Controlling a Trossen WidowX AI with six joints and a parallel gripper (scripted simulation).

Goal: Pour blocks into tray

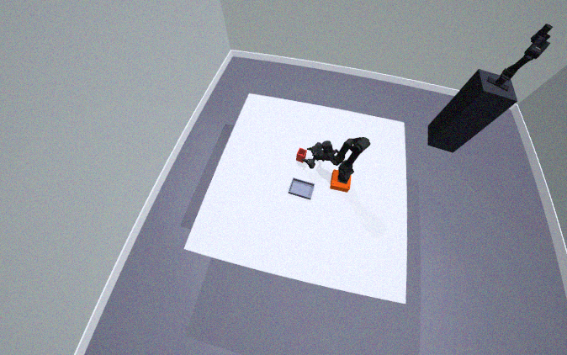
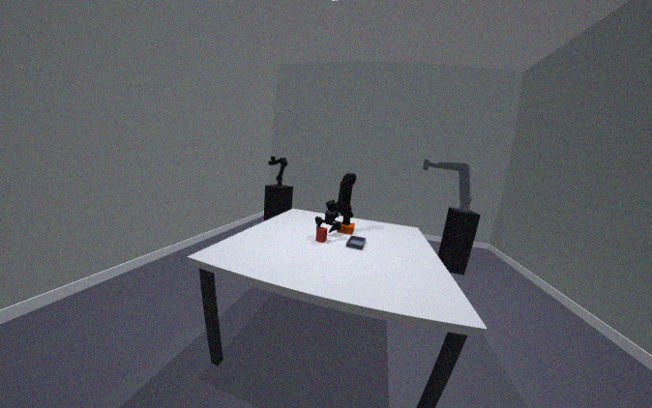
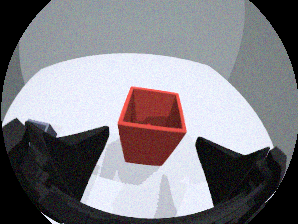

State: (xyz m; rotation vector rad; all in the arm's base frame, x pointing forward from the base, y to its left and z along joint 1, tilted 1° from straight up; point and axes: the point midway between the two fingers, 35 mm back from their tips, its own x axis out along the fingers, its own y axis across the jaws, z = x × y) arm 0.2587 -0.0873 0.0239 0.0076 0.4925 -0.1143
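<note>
The red block is 20 mm below my gripper tip, 20 mm ahead of it and 10 mm to the left of it. From my gripper tip the other things lie so: red square cup: 40 mm below, 20 mm ahead.
</note>
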